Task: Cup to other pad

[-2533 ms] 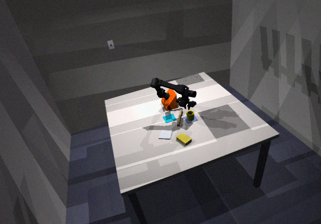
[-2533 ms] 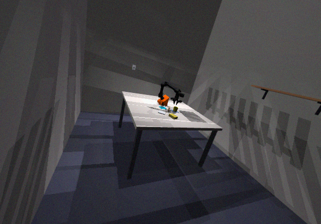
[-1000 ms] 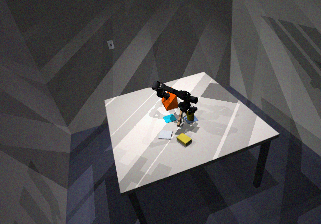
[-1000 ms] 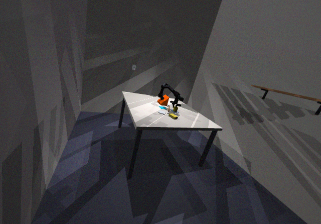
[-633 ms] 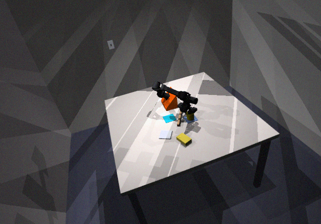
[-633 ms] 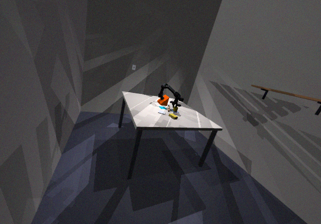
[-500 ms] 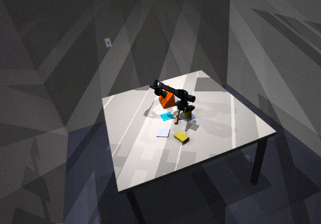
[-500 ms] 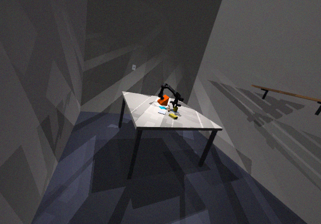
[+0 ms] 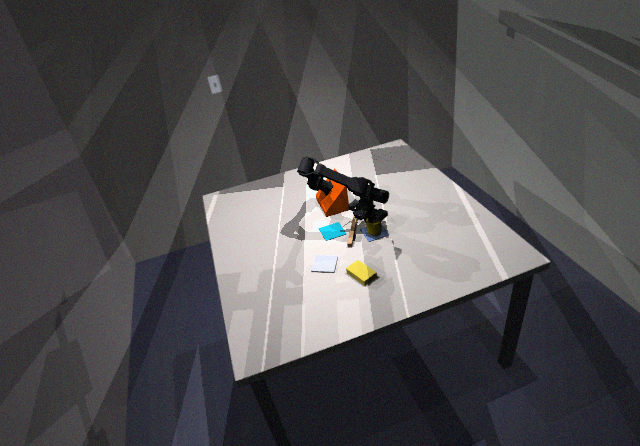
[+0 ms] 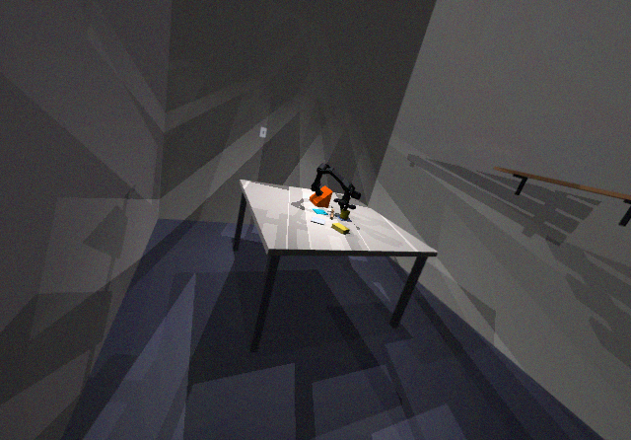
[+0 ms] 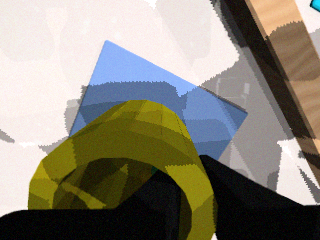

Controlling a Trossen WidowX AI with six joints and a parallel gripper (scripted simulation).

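Right now the blue pad is 2 cm ahead of my gripper tip, 2 cm to the left of it and 4 cm below it. From my gripper tip the other things lie so: wooden stick: 2 cm behind, 7 cm to the right, 3 cm below; then yellow cup: 2 cm ahead, 2 cm to the left; then cyan block: 7 cm behind, 17 cm to the right, 4 cm below.
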